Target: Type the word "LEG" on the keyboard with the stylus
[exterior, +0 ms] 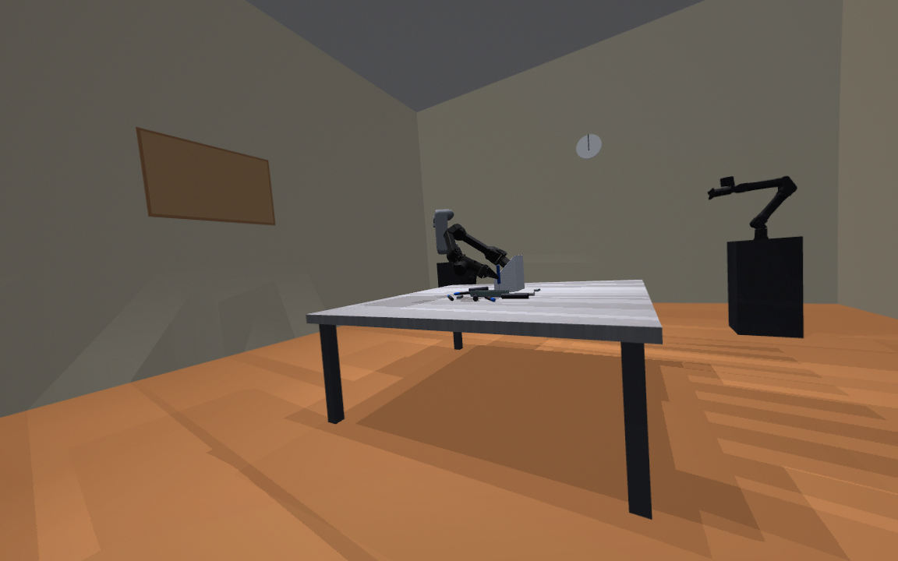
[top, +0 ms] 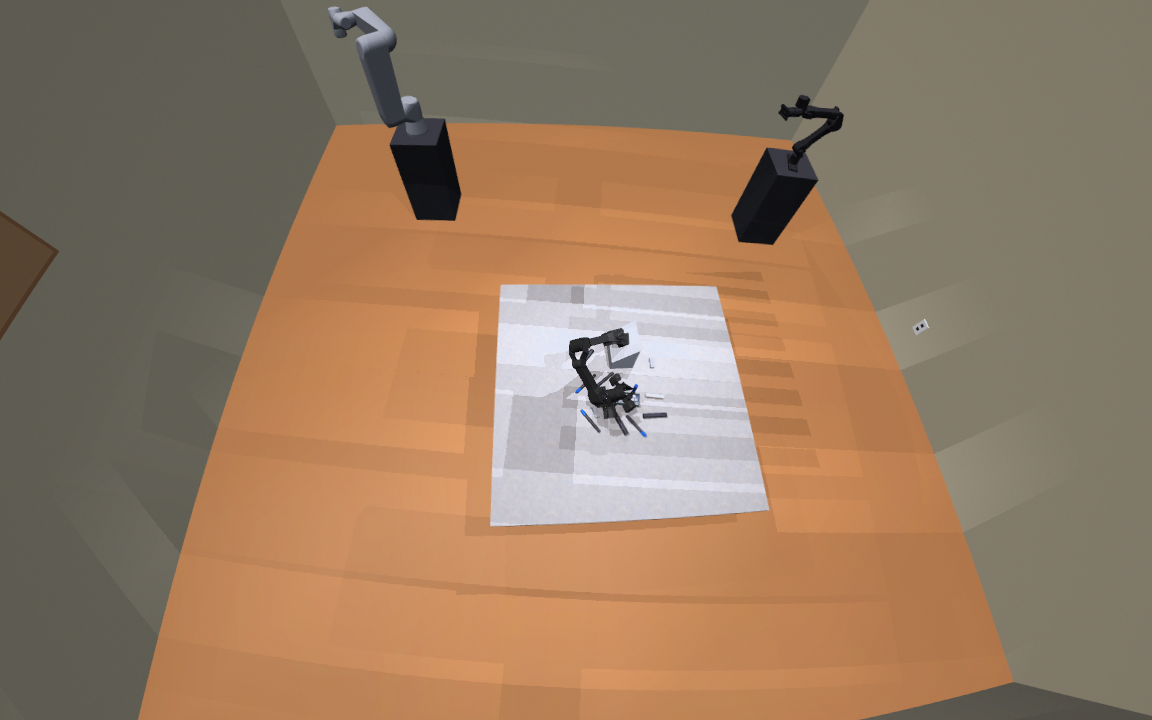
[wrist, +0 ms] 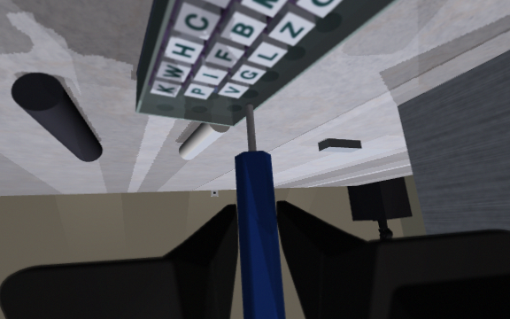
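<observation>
My gripper tip is now 12 cm to the right of the white cylinder, 8 cm above it and 1 cm past it. From my gripper tip the other things lie so: stylus (1 cm below); stylus tip (5 cm below).
</observation>
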